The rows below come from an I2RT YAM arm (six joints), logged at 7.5 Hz.
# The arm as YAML. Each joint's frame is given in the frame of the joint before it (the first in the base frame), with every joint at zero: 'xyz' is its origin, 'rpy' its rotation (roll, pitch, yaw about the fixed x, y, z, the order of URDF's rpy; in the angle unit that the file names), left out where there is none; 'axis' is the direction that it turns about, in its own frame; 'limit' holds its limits. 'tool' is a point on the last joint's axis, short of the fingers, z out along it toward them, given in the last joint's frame.
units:
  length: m
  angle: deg
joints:
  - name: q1
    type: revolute
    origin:
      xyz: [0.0, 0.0, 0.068]
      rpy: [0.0, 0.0, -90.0]
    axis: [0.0, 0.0, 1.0]
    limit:
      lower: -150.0
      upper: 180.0
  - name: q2
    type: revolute
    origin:
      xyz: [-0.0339, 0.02, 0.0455]
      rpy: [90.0, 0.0, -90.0]
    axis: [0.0, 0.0, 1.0]
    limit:
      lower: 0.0
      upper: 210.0
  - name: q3
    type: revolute
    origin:
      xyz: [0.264, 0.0, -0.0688]
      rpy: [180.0, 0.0, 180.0]
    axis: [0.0, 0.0, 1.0]
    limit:
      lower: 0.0
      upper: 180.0
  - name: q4
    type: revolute
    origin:
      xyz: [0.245, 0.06, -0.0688]
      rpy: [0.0, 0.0, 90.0]
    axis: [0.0, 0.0, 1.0]
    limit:
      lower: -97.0
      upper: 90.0
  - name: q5
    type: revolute
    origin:
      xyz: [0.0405, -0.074, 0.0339]
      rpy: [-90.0, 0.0, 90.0]
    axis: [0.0, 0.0, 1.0]
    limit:
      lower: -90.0
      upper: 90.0
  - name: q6
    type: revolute
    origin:
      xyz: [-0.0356, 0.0, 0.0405]
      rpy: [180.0, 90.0, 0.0]
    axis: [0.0, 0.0, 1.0]
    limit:
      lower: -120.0
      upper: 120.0
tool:
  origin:
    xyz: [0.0, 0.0, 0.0]
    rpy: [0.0, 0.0, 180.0]
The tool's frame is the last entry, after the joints.
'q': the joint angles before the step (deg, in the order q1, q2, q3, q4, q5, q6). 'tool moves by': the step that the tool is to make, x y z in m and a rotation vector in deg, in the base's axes. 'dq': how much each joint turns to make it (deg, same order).
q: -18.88, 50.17, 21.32, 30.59, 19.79, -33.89
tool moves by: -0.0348, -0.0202, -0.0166, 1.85, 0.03, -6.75
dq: -10.45, -7.40, -5.20, -3.54, -3.67, 1.83
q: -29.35, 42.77, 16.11, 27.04, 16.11, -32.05
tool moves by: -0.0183, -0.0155, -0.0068, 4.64, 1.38, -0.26
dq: -9.23, -2.81, -0.22, -6.91, -9.05, 2.86
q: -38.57, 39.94, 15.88, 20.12, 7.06, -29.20
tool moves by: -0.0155, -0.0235, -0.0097, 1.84, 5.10, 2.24
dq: -11.63, 2.78, 0.48, -2.65, -13.52, -3.78
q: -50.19, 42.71, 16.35, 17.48, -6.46, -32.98
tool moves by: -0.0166, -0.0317, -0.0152, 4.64, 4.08, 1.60
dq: -12.00, 8.50, 1.57, -0.10, -13.10, -3.79
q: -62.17, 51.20, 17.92, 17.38, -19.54, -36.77
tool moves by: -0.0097, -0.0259, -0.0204, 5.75, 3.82, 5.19
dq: -7.22, 10.58, 2.64, -1.46, -11.21, -5.97
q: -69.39, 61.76, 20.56, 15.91, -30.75, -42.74
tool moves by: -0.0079, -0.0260, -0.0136, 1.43, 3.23, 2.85
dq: -4.72, 9.61, 3.80, -0.48, -5.42, -7.08
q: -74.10, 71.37, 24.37, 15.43, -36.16, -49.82
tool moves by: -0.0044, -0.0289, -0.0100, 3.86, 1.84, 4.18
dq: -3.27, 9.58, 6.84, -5.53, -5.56, -6.45
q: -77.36, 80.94, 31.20, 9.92, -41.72, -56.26
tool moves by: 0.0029, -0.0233, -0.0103, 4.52, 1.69, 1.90
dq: -0.58, 7.76, 6.27, -5.29, -1.34, -2.98
